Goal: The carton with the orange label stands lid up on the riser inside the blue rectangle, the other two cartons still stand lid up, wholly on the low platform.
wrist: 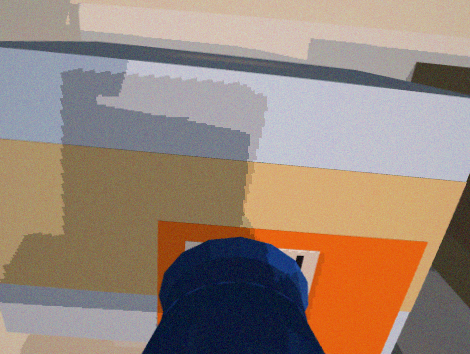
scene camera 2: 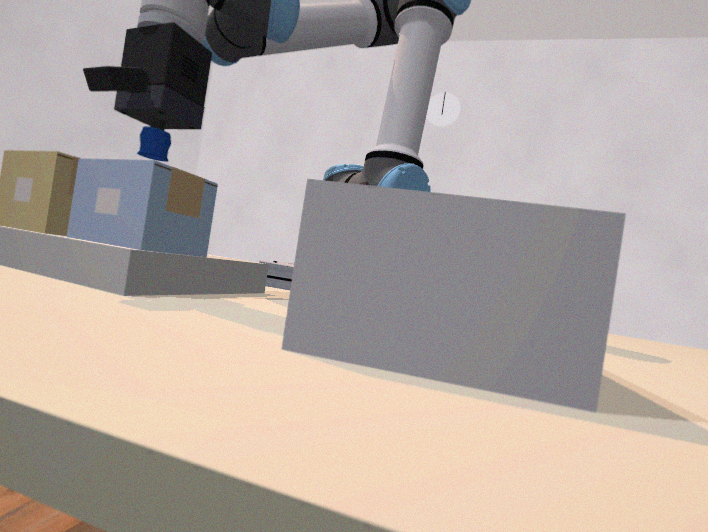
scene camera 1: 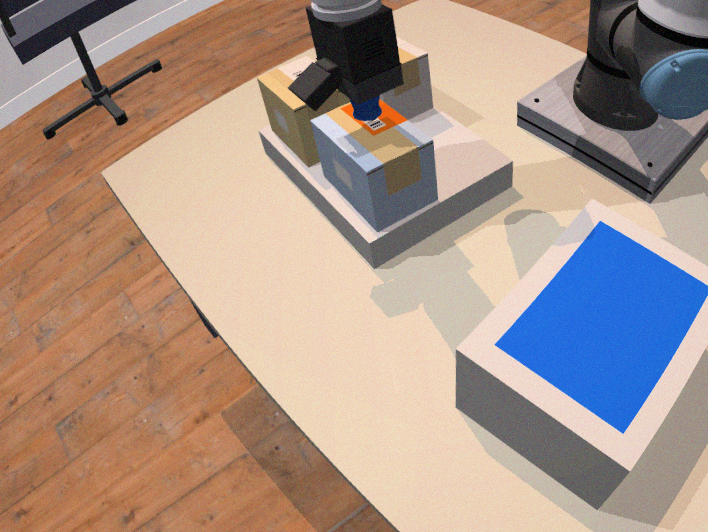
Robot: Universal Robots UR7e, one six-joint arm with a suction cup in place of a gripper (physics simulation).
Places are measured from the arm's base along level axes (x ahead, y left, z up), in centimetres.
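Pixels of known places: hand, its tool point: (wrist: 234,301) (scene camera 2: 153,157) (scene camera 1: 367,112); arm's base, origin of its link: (scene camera 1: 616,102).
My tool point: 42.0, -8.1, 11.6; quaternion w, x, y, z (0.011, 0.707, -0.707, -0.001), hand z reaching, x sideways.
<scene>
For each thing: its middle in the pictures, then the offset to it from my tool point, as dx, dy, dz.
- carton with the orange label, middle of its body: (wrist: 219,172) (scene camera 1: 374,158) (scene camera 2: 144,209) +0.5, +0.6, -6.9
- low platform, middle of its body: (scene camera 1: 379,153) (scene camera 2: 130,260) -5.0, -7.9, -14.2
- tan carton, middle of its body: (scene camera 1: 307,108) (scene camera 2: 60,197) +1.3, -15.7, -6.6
- grey carton, middle of its body: (scene camera 1: 382,75) -12.0, -15.7, -6.6
- riser, middle of its body: (scene camera 2: 432,283) (scene camera 1: 601,348) -3.6, +37.0, -10.5
- blue rectangle, middle of its body: (scene camera 1: 613,314) -3.6, +37.0, -4.6
The carton with the orange label (scene camera 1: 377,177) (scene camera 2: 130,206) (wrist: 342,126) is pale blue with tan tape and stands lid up at the front of the low platform (scene camera 1: 469,166) (scene camera 2: 170,278). Its orange label (scene camera 1: 390,118) (wrist: 361,274) faces up. My suction cup (scene camera 1: 366,109) (scene camera 2: 153,144) (wrist: 233,274) is right over the label, at or just above the lid, holding nothing. A tan carton (scene camera 1: 285,122) (scene camera 2: 33,191) and a grey carton (scene camera 1: 414,74) stand lid up behind it. The riser (scene camera 1: 538,412) (scene camera 2: 451,291) with the blue rectangle (scene camera 1: 606,320) is empty.
The arm's base plate (scene camera 1: 618,131) stands at the back right of the table. A black stand (scene camera 1: 96,91) is on the wooden floor at the far left. The table edge runs along the left and front.
</scene>
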